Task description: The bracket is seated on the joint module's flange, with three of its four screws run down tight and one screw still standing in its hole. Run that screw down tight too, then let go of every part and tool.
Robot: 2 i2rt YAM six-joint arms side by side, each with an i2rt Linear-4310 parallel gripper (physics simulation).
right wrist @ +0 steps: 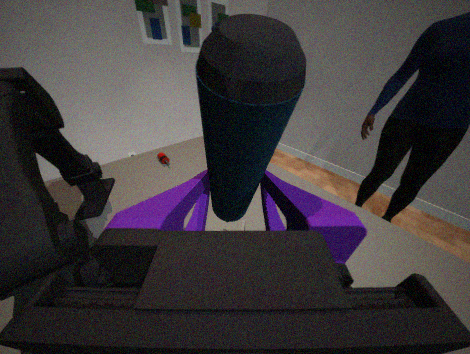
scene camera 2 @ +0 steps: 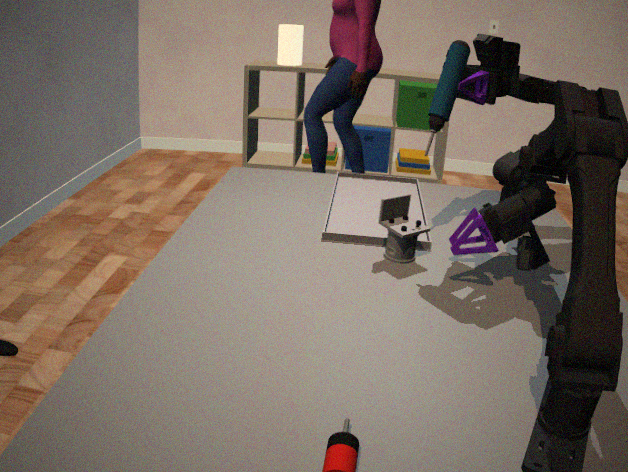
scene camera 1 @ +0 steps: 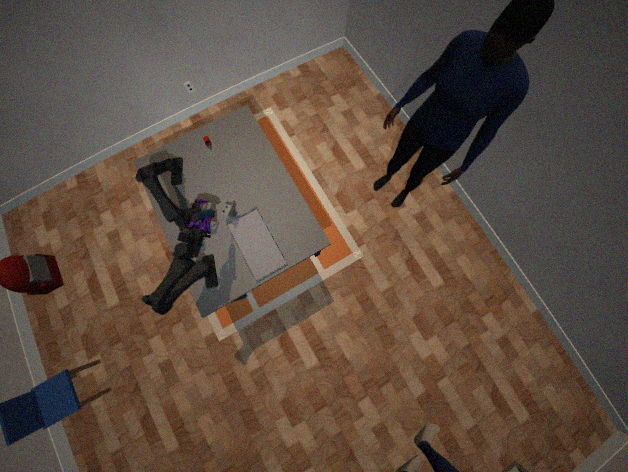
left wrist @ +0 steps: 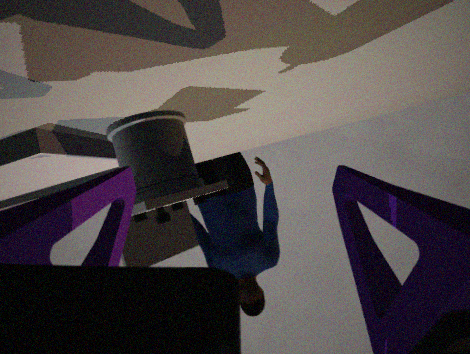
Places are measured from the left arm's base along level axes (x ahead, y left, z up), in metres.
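Pixels of known places: left gripper, between the fingertips: (scene camera 2: 451, 246) (scene camera 1: 212, 208) (left wrist: 234, 177); right gripper, between the fingertips: (right wrist: 235, 176) (scene camera 2: 449, 84) (scene camera 1: 203, 215); left arm's base, origin of its link: (right wrist: 98, 197) (scene camera 2: 561, 427) (scene camera 1: 177, 171); right arm's base, origin of its link: (scene camera 1: 210, 271).
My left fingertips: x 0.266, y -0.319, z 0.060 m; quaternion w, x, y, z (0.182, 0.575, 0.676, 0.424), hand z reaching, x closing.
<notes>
Ahead of a thing's pixels: the offset from my left fingertips to its top centre. "pt": to the spot under its first point. Level surfaces: height alone.
The grey joint module @(0.104 m ahead, 0.028 m right, 0.004 m up) (scene camera 2: 400, 249) (left wrist: 155, 150) stands upright, the bracket (scene camera 2: 394, 208) (left wrist: 162, 242) seated on top. Several black screw heads show on the bracket's flat plate; the one nearest the right edge @(pt 0.076 m ahead, 0.030 m right, 0.016 m up) (scene camera 2: 418, 223) looks slightly raised, but its height is hard to tell. My right gripper (scene camera 2: 458, 87) (right wrist: 235, 176) is shut on the teal screwdriver (scene camera 2: 449, 81) (right wrist: 250, 140), which is tilted, its bit pointing down, in the air above and right of the module, touching nothing. My left gripper (scene camera 2: 454, 242) (left wrist: 234, 177) is open and empty, low, to the right of the module in scene camera 2.
A shallow white tray @(0.249 m ahead, 0.245 m right, 0.044 m down) (scene camera 1: 256, 243) (scene camera 2: 365, 237) lies behind the module in scene camera 2. A red screwdriver @(0.041 m back, 0.495 m left, 0.026 m down) (scene camera 1: 206, 140) (scene camera 2: 341, 454) (right wrist: 163, 158) lies on the table @(0.060 m down) (scene camera 2: 243, 329). Both arms are close together at the right of scene camera 2, the right one higher.
</notes>
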